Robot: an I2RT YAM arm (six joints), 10 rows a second.
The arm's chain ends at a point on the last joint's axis. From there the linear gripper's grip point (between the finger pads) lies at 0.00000 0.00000 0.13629 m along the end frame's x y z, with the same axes.
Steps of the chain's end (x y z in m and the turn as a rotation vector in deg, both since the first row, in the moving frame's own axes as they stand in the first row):
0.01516 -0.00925 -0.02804 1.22 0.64 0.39
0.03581 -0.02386 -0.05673 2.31 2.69 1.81
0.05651 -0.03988 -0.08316 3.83 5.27 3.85
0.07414 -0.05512 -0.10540 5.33 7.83 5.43
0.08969 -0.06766 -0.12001 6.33 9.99 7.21
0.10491 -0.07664 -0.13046 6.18 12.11 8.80
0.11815 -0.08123 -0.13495 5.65 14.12 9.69
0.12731 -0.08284 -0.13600 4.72 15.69 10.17
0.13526 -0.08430 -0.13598 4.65 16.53 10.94
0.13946 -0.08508 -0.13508 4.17 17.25 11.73
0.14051 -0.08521 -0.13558 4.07 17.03 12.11
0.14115 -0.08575 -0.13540 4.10 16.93 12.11
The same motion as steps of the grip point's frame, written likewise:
0.01669 -0.01215 -0.02808 1.22 0.64 0.39
0.04229 -0.02925 -0.05699 2.31 2.69 1.81
0.06932 -0.04854 -0.08404 3.83 5.27 3.85
0.09325 -0.06684 -0.10726 5.33 7.83 5.43
0.11417 -0.08108 -0.12290 6.33 9.99 7.21
0.13446 -0.08895 -0.13427 6.18 12.11 8.80
0.15231 -0.09163 -0.13971 5.65 14.12 9.69
0.16492 -0.09058 -0.14152 4.72 15.69 10.17
0.17480 -0.09142 -0.14204 4.65 16.53 10.94
0.18056 -0.09062 -0.14154 4.17 17.25 11.73
0.18111 -0.09044 -0.14187 4.07 17.03 12.11
0.18153 -0.09107 -0.14163 4.10 16.93 12.11

